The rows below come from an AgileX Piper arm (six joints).
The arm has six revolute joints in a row. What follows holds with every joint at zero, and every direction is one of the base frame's. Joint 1 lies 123 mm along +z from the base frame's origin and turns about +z. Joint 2 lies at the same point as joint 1 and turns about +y. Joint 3 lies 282.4 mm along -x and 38.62 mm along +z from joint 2 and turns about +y. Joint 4 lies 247.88 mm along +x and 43.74 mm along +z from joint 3 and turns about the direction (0.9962, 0, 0.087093). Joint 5 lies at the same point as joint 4 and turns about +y. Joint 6 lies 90.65 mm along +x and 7.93 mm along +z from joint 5 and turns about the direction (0.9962, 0, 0.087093). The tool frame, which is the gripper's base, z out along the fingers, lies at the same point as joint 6; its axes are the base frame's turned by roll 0, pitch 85 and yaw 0 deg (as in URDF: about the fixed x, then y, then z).
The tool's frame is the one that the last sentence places.
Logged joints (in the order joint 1, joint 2, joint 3, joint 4, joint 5, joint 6), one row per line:
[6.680 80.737 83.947 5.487 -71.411 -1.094]
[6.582 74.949 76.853 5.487 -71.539 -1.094]
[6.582 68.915 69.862 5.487 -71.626 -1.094]
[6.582 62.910 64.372 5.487 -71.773 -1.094]
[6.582 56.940 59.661 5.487 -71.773 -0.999]
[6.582 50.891 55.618 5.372 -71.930 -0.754]
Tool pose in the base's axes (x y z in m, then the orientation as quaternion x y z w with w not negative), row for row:
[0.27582 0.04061 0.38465 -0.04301 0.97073 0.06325 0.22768]
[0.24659 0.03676 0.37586 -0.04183 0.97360 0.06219 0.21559]
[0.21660 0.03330 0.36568 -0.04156 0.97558 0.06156 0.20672]
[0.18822 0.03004 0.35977 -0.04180 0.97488 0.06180 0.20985]
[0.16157 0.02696 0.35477 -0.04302 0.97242 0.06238 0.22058]
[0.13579 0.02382 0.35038 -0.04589 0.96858 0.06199 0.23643]
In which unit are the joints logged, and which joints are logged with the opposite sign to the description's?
The joints are logged in degrees. Opposite sign: joint 3, joint 5, joint 6.
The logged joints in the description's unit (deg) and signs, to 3 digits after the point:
[6.680 80.737 -83.947 5.487 71.411 1.094]
[6.582 74.949 -76.853 5.487 71.539 1.094]
[6.582 68.915 -69.862 5.487 71.626 1.094]
[6.582 62.910 -64.372 5.487 71.773 1.094]
[6.582 56.940 -59.661 5.487 71.773 0.999]
[6.582 50.891 -55.618 5.372 71.930 0.754]

